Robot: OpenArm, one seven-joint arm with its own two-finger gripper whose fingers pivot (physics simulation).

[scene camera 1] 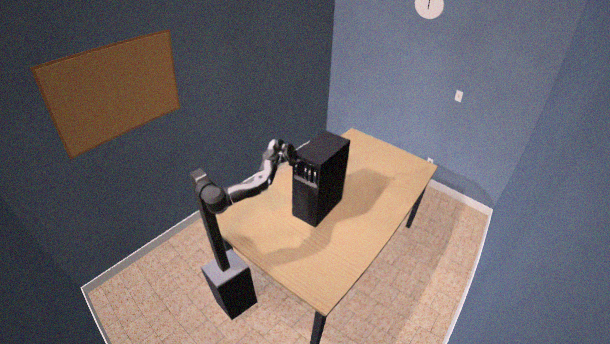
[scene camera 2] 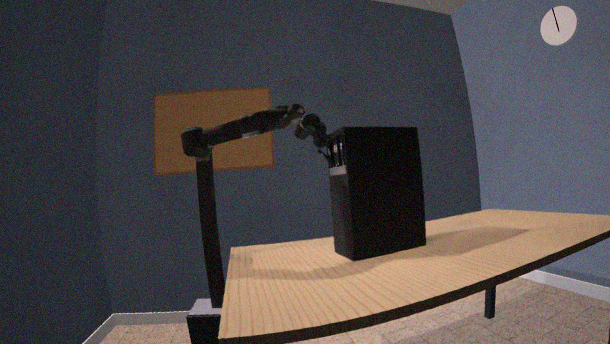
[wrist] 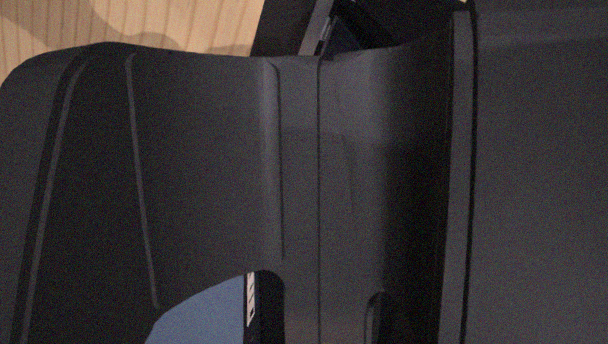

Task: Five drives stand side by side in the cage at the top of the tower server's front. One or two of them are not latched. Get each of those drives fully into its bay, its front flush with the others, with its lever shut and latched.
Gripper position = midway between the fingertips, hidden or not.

Observation:
I see my gripper (scene camera 2: 327, 143), a black tower server (scene camera 2: 378, 208), an arm's post (scene camera 2: 205, 182) and an arm's pedestal (scene camera 1: 236, 295).
My gripper also shows in the wrist view (wrist: 344, 212). The black tower server shows as well in scene camera 1 (scene camera 1: 329, 152). The arm's post is seen too in scene camera 1 (scene camera 1: 210, 222).

